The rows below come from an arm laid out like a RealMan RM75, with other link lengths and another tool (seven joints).
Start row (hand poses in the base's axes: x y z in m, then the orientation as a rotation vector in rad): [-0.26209 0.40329 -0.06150 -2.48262 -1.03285 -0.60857]
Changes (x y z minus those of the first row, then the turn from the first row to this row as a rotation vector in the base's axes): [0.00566 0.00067 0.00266 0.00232 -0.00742 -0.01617]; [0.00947 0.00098 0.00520 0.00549 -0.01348 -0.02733]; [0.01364 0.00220 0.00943 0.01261 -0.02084 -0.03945]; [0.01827 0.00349 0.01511 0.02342 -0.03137 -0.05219]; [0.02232 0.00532 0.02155 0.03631 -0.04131 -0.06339]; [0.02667 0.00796 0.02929 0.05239 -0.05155 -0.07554]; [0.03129 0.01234 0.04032 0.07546 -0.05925 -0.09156]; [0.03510 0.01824 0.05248 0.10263 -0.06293 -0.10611]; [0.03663 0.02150 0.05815 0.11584 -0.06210 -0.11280]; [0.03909 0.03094 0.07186 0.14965 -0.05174 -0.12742]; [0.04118 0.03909 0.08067 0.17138 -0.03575 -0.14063]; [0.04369 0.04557 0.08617 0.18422 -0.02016 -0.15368]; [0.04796 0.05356 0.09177 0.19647 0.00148 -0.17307]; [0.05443 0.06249 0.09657 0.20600 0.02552 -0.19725]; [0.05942 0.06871 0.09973 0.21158 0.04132 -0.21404]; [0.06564 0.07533 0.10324 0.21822 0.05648 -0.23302]
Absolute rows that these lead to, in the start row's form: [-0.25643 0.40396 -0.05884 -2.49082 -1.01517 -0.62400]; [-0.25262 0.40427 -0.05630 -2.49496 -1.00240 -0.63645]; [-0.24845 0.40549 -0.05207 -2.49609 -0.98674 -0.65229]; [-0.24382 0.40678 -0.04639 -2.49400 -0.96944 -0.67371]; [-0.23977 0.40861 -0.03995 -2.48895 -0.95259 -0.69452]; [-0.23542 0.41125 -0.03221 -2.48143 -0.93296 -0.71697]; [-0.23080 0.41563 -0.02118 -2.47001 -0.90405 -0.73940]; [-0.22699 0.42153 -0.00902 -2.45407 -0.87343 -0.75720]; [-0.22546 0.42479 -0.00335 -2.44622 -0.85818 -0.76226]; [-0.22300 0.43423 0.01036 -2.42520 -0.81962 -0.76369]; [-0.22091 0.44238 0.01917 -2.41444 -0.78743 -0.75371]; [-0.21840 0.44886 0.02467 -2.41131 -0.76025 -0.74150]; [-0.21413 0.45685 0.03027 -2.41228 -0.72395 -0.72322]; [-0.20766 0.46578 0.03507 -2.41784 -0.68257 -0.70240]; [-0.20267 0.47200 0.03823 -2.42220 -0.65465 -0.68872]; [-0.19645 0.47862 0.04174 -2.42636 -0.62381 -0.67674]
